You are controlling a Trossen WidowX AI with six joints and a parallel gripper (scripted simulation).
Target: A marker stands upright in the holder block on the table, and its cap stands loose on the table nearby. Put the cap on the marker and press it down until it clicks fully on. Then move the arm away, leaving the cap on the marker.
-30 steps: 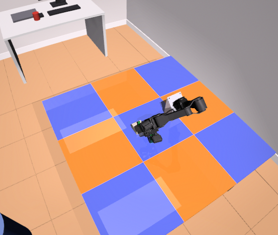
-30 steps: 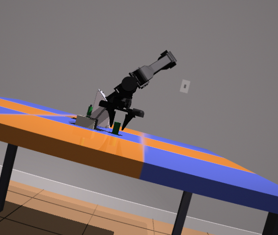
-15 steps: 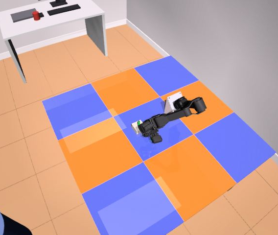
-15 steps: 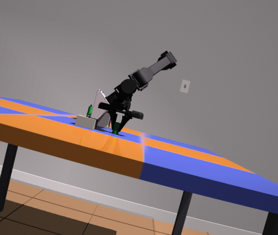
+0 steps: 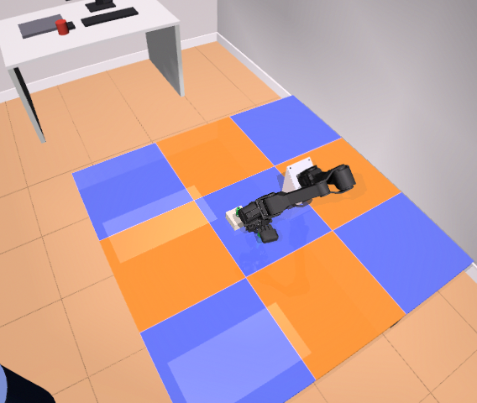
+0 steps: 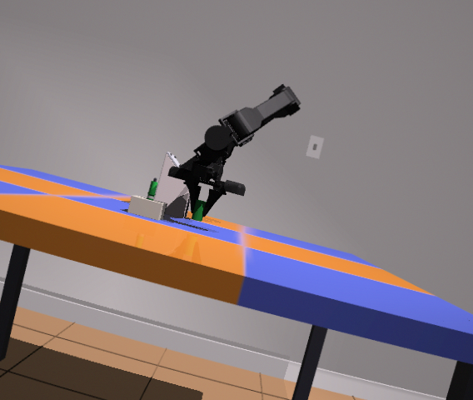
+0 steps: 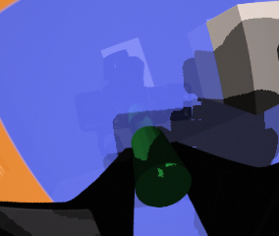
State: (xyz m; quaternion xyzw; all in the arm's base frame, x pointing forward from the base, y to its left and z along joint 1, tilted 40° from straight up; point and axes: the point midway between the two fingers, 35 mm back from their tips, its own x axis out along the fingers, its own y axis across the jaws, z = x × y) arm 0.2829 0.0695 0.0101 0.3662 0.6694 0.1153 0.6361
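The green marker is 20 mm ahead of my gripper tip, 120 mm to the right of it and 40 mm above it. The rest, counted from my gripper tip: green cap 10 mm above; then holder block 20 mm ahead, 120 mm to the right, 10 mm below.
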